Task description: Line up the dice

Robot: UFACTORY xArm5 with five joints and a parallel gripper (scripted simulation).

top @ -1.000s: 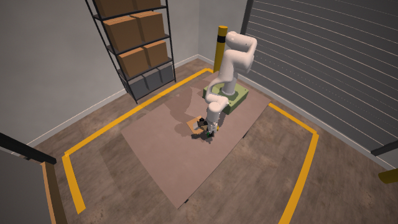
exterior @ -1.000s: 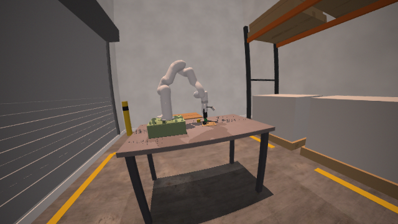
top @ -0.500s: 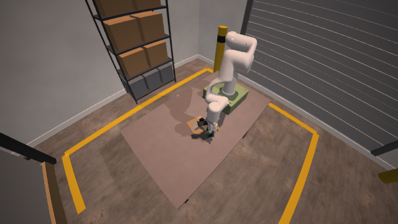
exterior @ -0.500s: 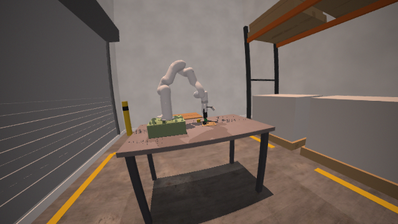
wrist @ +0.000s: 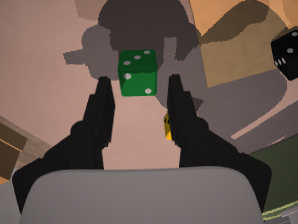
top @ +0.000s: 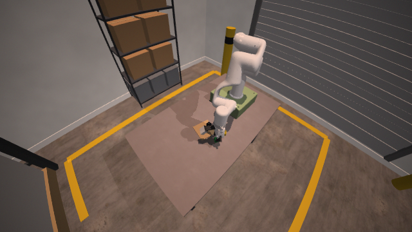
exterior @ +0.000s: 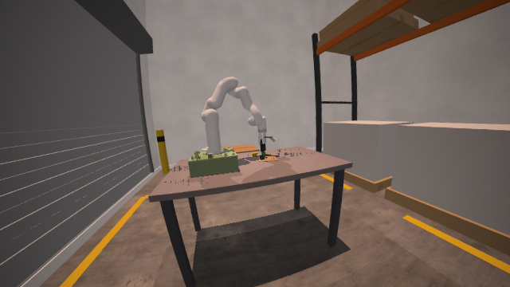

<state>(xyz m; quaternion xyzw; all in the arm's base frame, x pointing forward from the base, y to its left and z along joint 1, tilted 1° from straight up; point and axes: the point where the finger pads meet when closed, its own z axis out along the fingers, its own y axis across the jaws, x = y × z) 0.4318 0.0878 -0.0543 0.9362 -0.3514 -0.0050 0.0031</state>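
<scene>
Now: the green die 40 mm below my hand. Round my hand: orange mat: 120 mm to the right, 50 mm below, 30 mm behind; then black die: 120 mm to the right, 70 mm behind, 40 mm below; then yellow die: 80 mm behind, 40 mm below, 10 mm to the left.
</scene>
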